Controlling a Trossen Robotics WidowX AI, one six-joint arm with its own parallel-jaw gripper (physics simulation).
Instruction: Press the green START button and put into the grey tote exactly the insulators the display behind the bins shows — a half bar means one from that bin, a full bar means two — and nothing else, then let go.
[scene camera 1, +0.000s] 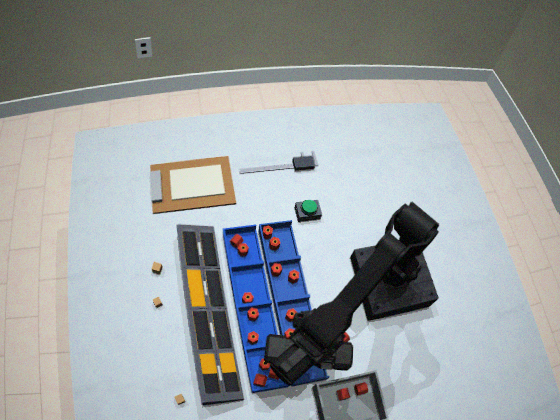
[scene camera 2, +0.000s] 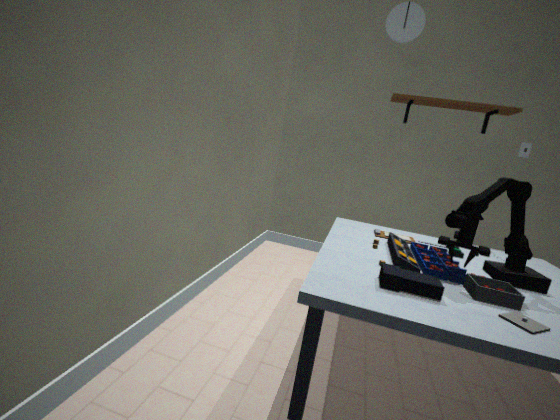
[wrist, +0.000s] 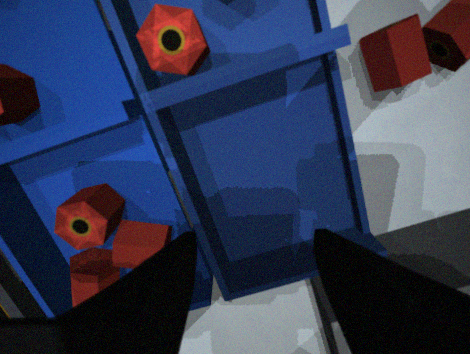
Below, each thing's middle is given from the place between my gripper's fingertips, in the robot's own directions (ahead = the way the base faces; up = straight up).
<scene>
My gripper is now 10 cm past the grey tote (scene camera 1: 325, 393), 12 cm to the right of it and 3 cm above it. The rest, counted from my hand: brown board with pad (scene camera 1: 192, 184) (22 cm ahead, 55 cm to the right, 5 cm below).
</scene>
